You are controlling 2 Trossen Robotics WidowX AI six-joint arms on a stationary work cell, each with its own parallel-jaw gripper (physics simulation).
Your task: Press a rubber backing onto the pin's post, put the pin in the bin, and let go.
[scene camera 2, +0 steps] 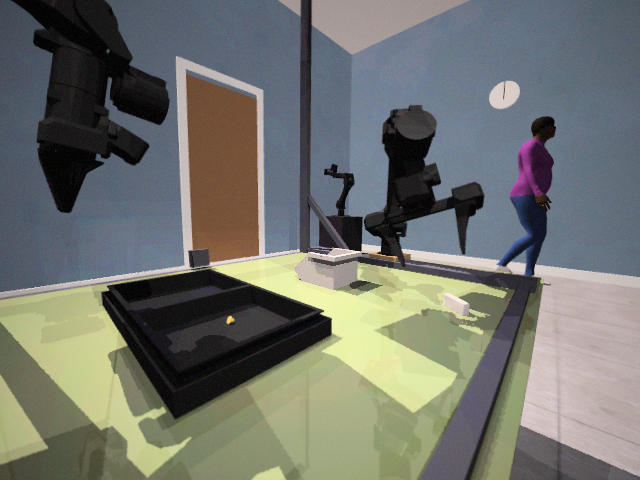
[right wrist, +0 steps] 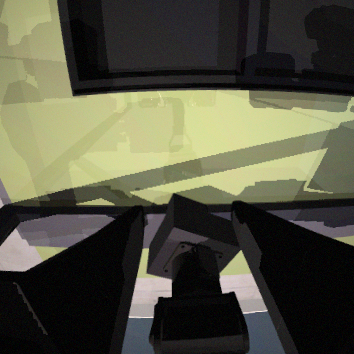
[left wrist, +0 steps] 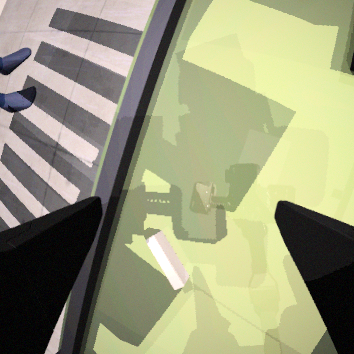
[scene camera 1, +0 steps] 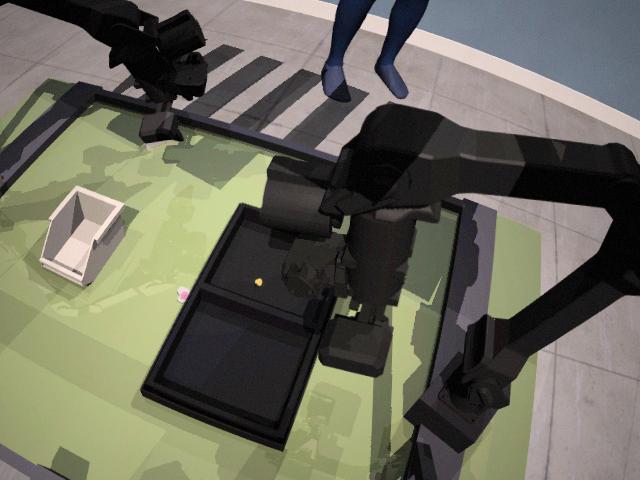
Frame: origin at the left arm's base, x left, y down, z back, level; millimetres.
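Seen in the pictures: left gripper, fingertip midpoint: (scene camera 2: 432,260) (left wrist: 189,207) (scene camera 1: 186,119); right gripper, fingertip midpoint: (scene camera 2: 63,211) (right wrist: 187,211); left arm's base, link origin: (scene camera 2: 389,253); right arm's base, link origin: (right wrist: 191,261) (scene camera 1: 466,395).
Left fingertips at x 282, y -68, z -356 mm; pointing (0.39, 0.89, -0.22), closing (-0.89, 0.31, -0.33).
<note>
Offsets run from my left fingertips to a thing's top centre. "spot": to the spot under its first point.
The pin {dy +90, dx -273, dz -153 mm} (scene camera 1: 183,294), small and white with a pink middle, lies beside the black tray's left rim. Whether the pink part is the rubber backing is too small to tell. A tiny yellow piece {dy +84, dx -200, dz -247 mm} (scene camera 1: 258,282) (scene camera 2: 230,320) lies in the tray's far compartment. The white open-front bin {spot: dy +74, dx -272, dz -1 mm} (scene camera 1: 105,250) (scene camera 2: 336,273) stands at the left in scene camera 1. My left gripper (scene camera 2: 433,258) (left wrist: 189,207) is wide open and empty, above the table near the far edge. My right gripper (scene camera 2: 64,208) (right wrist: 187,211) is partly open and empty, high beside the tray; its arm hides part of the tray in scene camera 1.
The two-compartment black tray {dy +62, dx -257, dz -269 mm} (scene camera 1: 211,420) (scene camera 2: 253,362) (right wrist: 150,82) sits on the green table. A small white block {dy +79, dx +16, dz +80 mm} (scene camera 2: 455,303) (left wrist: 167,260) lies near the dark edge rail (scene camera 2: 488,384) (left wrist: 120,145), below the left gripper. The right arm's base shows behind its fingers in the right wrist view.
</note>
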